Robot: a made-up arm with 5 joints.
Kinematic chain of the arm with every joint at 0, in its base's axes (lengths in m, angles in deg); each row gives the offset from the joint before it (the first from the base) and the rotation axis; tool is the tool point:
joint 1: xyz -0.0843 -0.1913 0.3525 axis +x
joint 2: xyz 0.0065 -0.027 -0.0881 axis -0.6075 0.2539 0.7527
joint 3: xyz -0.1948 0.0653 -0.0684 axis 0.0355 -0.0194 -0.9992
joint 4: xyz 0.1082 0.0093 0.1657 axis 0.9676 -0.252 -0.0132
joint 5: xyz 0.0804 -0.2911 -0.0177 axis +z
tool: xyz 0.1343 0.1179 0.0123
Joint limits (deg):
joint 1: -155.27..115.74
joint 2: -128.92..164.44
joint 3: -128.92..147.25
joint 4: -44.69..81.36
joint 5: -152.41..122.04
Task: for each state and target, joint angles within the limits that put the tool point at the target. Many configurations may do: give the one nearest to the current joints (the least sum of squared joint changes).
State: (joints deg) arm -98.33 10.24 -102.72 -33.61 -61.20
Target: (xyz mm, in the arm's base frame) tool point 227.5 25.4 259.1
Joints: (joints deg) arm -82.93 -29.23 -79.41 -16.47 -82.54
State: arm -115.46 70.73 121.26 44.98 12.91
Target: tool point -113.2 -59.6 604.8
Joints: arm -89.78 65.55 89.79 56.80 36.75
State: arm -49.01 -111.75 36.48 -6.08 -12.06
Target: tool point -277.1 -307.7 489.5
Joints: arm -95.87 -80.50 28.83 -34.38 17.99
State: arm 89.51 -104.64 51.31 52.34 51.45
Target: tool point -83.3 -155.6 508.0
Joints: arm 99.17 -127.92 51.56 59.78 74.82
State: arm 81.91 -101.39 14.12 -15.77 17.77
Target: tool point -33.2 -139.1 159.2
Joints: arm 95.51 -78.36 -19.94 3.62 1.02
